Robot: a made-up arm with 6 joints. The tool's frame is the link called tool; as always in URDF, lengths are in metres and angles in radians. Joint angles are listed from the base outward.
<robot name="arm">
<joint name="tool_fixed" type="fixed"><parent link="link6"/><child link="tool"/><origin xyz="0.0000 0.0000 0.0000"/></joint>
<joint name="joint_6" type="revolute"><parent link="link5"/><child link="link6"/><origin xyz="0.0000 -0.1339 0.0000" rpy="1.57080 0.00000 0.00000"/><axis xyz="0 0 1"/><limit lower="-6.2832" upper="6.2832"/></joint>
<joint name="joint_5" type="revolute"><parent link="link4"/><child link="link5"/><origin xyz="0.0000 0.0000 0.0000" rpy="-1.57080 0.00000 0.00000"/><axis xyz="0 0 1"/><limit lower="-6.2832" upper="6.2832"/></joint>
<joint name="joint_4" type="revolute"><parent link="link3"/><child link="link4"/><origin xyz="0.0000 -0.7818 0.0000" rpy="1.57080 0.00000 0.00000"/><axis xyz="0 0 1"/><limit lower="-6.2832" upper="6.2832"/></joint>
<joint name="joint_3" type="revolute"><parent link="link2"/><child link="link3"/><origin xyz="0.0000 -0.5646 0.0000"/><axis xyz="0 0 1"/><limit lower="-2.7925" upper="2.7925"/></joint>
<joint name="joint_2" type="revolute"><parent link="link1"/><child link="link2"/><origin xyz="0.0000 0.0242 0.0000" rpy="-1.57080 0.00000 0.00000"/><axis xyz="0 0 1"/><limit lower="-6.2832" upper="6.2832"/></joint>
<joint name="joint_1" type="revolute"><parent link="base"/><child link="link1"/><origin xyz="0.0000 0.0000 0.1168"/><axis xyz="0 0 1"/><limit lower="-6.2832" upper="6.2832"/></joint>
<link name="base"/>
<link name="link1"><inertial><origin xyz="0.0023 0.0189 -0.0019"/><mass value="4.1"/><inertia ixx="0.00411" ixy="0" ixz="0" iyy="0.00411" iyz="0" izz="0.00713"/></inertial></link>
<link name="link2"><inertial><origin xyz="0.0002 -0.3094 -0.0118"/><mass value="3.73"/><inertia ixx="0.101" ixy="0" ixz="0" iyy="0.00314" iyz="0" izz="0.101"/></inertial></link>
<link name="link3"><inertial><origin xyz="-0.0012 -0.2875 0.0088"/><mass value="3.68"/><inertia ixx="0.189" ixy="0" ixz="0" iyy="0.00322" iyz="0" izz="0.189"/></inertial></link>
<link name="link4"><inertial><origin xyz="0.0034 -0.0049 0.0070"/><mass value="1.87"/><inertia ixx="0.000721" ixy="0" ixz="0" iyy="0.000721" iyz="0" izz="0.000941"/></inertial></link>
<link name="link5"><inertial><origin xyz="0.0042 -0.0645 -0.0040"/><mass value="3.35"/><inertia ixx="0.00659" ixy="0" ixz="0" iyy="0.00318" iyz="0" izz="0.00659"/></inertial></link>
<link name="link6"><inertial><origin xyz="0.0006 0.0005 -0.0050"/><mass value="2.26"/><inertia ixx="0.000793" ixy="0" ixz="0" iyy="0.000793" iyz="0" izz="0.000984"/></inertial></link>
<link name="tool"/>
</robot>
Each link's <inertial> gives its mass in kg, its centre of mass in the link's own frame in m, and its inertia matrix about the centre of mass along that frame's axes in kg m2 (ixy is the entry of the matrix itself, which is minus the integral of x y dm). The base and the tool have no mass. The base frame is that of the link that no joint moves.
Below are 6 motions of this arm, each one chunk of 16 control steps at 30 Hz.
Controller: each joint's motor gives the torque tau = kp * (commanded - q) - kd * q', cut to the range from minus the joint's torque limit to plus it. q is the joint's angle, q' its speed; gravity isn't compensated. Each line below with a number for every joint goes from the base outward.
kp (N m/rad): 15 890 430 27 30 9.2
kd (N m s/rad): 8.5 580 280 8.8 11 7.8
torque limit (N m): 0.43 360 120 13 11 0.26
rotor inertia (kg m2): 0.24 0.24 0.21 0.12 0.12 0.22
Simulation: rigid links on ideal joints. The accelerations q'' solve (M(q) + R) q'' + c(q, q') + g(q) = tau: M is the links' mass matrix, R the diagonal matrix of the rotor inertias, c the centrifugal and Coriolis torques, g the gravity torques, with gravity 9.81 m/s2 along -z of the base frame. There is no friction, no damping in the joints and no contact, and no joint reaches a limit. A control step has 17 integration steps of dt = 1/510 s. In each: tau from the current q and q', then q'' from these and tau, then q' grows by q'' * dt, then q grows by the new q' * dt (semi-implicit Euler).
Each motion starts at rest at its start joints. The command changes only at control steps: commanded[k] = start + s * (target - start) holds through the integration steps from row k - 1 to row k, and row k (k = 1, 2, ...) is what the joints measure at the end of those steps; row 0 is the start. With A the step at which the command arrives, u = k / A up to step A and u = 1 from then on. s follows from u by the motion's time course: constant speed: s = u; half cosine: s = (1 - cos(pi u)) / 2; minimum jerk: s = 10 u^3 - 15 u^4 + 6 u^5; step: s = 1 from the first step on.
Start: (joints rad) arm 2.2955 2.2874 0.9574 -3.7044 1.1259 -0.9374
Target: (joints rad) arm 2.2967 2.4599 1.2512 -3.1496 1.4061 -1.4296
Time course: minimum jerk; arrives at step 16
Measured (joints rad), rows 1 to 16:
1: 2.2955 2.2892 0.9558 -3.7030 1.1193 -0.9374
2: 2.2953 2.2915 0.9550 -3.7007 1.1088 -0.9376
3: 2.2950 2.2942 0.9549 -3.6973 1.0991 -0.9381
4: 2.2947 2.2972 0.9555 -3.6918 1.0914 -0.9394
5: 2.2944 2.3006 0.9570 -3.6829 1.0863 -0.9417
6: 2.2942 2.3044 0.9597 -3.6698 1.0843 -0.9451
7: 2.2939 2.3088 0.9636 -3.6520 1.0853 -0.9499
8: 2.2936 2.3139 0.9688 -3.6296 1.0893 -0.9560
9: 2.2932 2.3196 0.9753 -3.6029 1.0959 -0.9635
10: 2.2929 2.3261 0.9832 -3.5727 1.1047 -0.9722
11: 2.2925 2.3331 0.9921 -3.5400 1.1151 -0.9823
12: 2.2920 2.3405 1.0017 -3.5060 1.1263 -0.9937
13: 2.2915 2.3481 1.0119 -3.4721 1.1378 -1.0065
14: 2.2911 2.3558 1.0222 -3.4394 1.1490 -1.0205
15: 2.2906 2.3634 1.0324 -3.4089 1.1593 -1.0357
16: 2.2903 2.3707 1.0422 -3.3812 1.1687 -1.0510

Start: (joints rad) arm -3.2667 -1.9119 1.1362 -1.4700 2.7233 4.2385
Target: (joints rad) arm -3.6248 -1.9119 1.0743 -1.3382 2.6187 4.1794
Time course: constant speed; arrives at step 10
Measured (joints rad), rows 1 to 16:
1: -3.2667 -1.9150 1.1348 -1.4695 2.7245 4.2384
2: -3.2666 -1.9200 1.1305 -1.4702 2.7267 4.2381
3: -3.2667 -1.9257 1.1250 -1.4711 2.7285 4.2376
4: -3.2668 -1.9313 1.1191 -1.4712 2.7294 4.2369
5: -3.2670 -1.9369 1.1129 -1.4702 2.7293 4.2360
6: -3.2673 -1.9422 1.1067 -1.4682 2.7282 4.2349
7: -3.2677 -1.9472 1.1003 -1.4651 2.7263 4.2336
8: -3.2681 -1.9521 1.0940 -1.4611 2.7237 4.2321
9: -3.2686 -1.9567 1.0875 -1.4562 2.7204 4.2305
10: -3.2692 -1.9611 1.0811 -1.4506 2.7165 4.2286
11: -3.2698 -1.9653 1.0749 -1.4453 2.7127 4.2267
12: -3.2704 -1.9693 1.0689 -1.4405 2.7092 4.2249
13: -3.2711 -1.9732 1.0631 -1.4364 2.7061 4.2231
14: -3.2717 -1.9769 1.0576 -1.4327 2.7034 4.2214
15: -3.2724 -1.9804 1.0524 -1.4295 2.7009 4.2197
16: -3.2732 -1.9838 1.0474 -1.4267 2.6986 4.2181

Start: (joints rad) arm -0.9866 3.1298 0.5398 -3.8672 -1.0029 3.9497
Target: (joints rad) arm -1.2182 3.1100 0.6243 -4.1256 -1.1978 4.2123
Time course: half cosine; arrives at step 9
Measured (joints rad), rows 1 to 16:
1: -0.9864 3.1296 0.5379 -3.8686 -0.9959 3.9499
2: -0.9866 3.1283 0.5351 -3.8734 -0.9858 3.9506
3: -0.9874 3.1264 0.5324 -3.8820 -0.9775 3.9522
4: -0.9889 3.1241 0.5301 -3.8942 -0.9721 3.9550
5: -0.9912 3.1216 0.5284 -3.9101 -0.9700 3.9591
6: -0.9943 3.1190 0.5275 -3.9289 -0.9711 3.9646
7: -0.9979 3.1164 0.5273 -3.9498 -0.9746 3.9715
8: -1.0021 3.1139 0.5274 -3.9714 -0.9798 3.9797
9: -1.0065 3.1116 0.5278 -3.9922 -0.9856 3.9885
10: -1.0111 3.1095 0.5282 -4.0113 -0.9912 3.9973
11: -1.0158 3.1075 0.5287 -4.0286 -0.9963 4.0059
12: -1.0207 3.1056 0.5291 -4.0442 -1.0011 4.0142
13: -1.0258 3.1039 0.5296 -4.0583 -1.0055 4.0221
14: -1.0311 3.1022 0.5301 -4.0709 -1.0095 4.0298
15: -1.0366 3.1007 0.5305 -4.0824 -1.0132 4.0371
16: -1.0423 3.0992 0.5310 -4.0927 -1.0166 4.0441

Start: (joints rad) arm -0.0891 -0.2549 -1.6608 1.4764 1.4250 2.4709
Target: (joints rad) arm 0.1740 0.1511 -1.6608 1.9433 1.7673 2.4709
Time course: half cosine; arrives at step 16
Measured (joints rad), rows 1 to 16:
1: -0.0891 -0.2568 -1.6640 1.4797 1.4237 2.4709
2: -0.0889 -0.2600 -1.6700 1.4917 1.4205 2.4709
3: -0.0886 -0.2628 -1.6770 1.5091 1.4172 2.4708
4: -0.0882 -0.2645 -1.6841 1.5297 1.4153 2.4708
5: -0.0877 -0.2648 -1.6912 1.5525 1.4153 2.4707
6: -0.0869 -0.2634 -1.6980 1.5773 1.4176 2.4706
7: -0.0861 -0.2602 -1.7044 1.6042 1.4225 2.4705
8: -0.0851 -0.2551 -1.7106 1.6329 1.4299 2.4705
9: -0.0840 -0.2483 -1.7164 1.6633 1.4397 2.4704
10: -0.0828 -0.2398 -1.7218 1.6950 1.4518 2.4703
11: -0.0815 -0.2298 -1.7268 1.7274 1.4658 2.4703
12: -0.0802 -0.2187 -1.7315 1.7601 1.4813 2.4702
13: -0.0788 -0.2066 -1.7358 1.7923 1.4977 2.4702
14: -0.0774 -0.1941 -1.7397 1.8233 1.5147 2.4701
15: -0.0760 -0.1815 -1.7433 1.8525 1.5316 2.4701
16: -0.0745 -0.1691 -1.7465 1.8791 1.5478 2.4700

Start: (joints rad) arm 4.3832 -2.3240 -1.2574 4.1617 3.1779 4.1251
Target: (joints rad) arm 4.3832 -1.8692 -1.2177 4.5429 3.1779 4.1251
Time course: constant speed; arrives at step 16
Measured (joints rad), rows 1 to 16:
1: 4.3831 -2.3246 -1.2551 4.1631 3.1797 4.1251
2: 4.3827 -2.3240 -1.2527 4.1664 3.1827 4.1251
3: 4.3820 -2.3219 -1.2502 4.1719 3.1857 4.1252
4: 4.3812 -2.3185 -1.2478 4.1791 3.1884 4.1252
5: 4.3802 -2.3138 -1.2453 4.1881 3.1910 4.1252
6: 4.3792 -2.3080 -1.2429 4.1985 3.1933 4.1252
7: 4.3783 -2.3010 -1.2404 4.2103 3.1954 4.1252
8: 4.3773 -2.2930 -1.2380 4.2232 3.1972 4.1253
9: 4.3765 -2.2840 -1.2356 4.2373 3.1989 4.1253
10: 4.3757 -2.2741 -1.2333 4.2524 3.2003 4.1253
11: 4.3750 -2.2633 -1.2309 4.2684 3.2015 4.1253
12: 4.3744 -2.2516 -1.2287 4.2851 3.2026 4.1253
13: 4.3739 -2.2392 -1.2265 4.3026 3.2034 4.1253
14: 4.3734 -2.2261 -1.2243 4.3208 3.2041 4.1253
15: 4.3730 -2.2122 -1.2222 4.3395 3.2046 4.1253
16: 4.3727 -2.1977 -1.2202 4.3588 3.2049 4.1253

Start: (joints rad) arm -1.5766 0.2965 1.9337 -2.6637 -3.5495 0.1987
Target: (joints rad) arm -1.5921 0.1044 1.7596 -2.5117 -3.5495 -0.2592
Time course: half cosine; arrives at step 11
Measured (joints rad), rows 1 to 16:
1: -1.5766 0.2988 1.9364 -2.6630 -3.5484 0.1985
2: -1.5767 0.3019 1.9412 -2.6605 -3.5438 0.1978
3: -1.5768 0.3044 1.9458 -2.6567 -3.5378 0.1960
4: -1.5769 0.3058 1.9494 -2.6513 -3.5316 0.1930
5: -1.5770 0.3058 1.9517 -2.6445 -3.5257 0.1887
6: -1.5771 0.3044 1.9526 -2.6362 -3.5202 0.1831
7: -1.5771 0.3018 1.9523 -2.6266 -3.5153 0.1762
8: -1.5771 0.2980 1.9508 -2.6161 -3.5109 0.1680
9: -1.5772 0.2935 1.9483 -2.6051 -3.5071 0.1584
10: -1.5772 0.2884 1.9453 -2.5942 -3.5039 0.1475
11: -1.5773 0.2833 1.9420 -2.5838 -3.5013 0.1354
12: -1.5775 0.2783 1.9387 -2.5745 -3.4991 0.1219
13: -1.5777 0.2735 1.9356 -2.5660 -3.4972 0.1075
14: -1.5780 0.2690 1.9327 -2.5584 -3.4954 0.0931
15: -1.5783 0.2647 1.9299 -2.5515 -3.4937 0.0791
16: -1.5786 0.2606 1.9273 -2.5453 -3.4921 0.0656

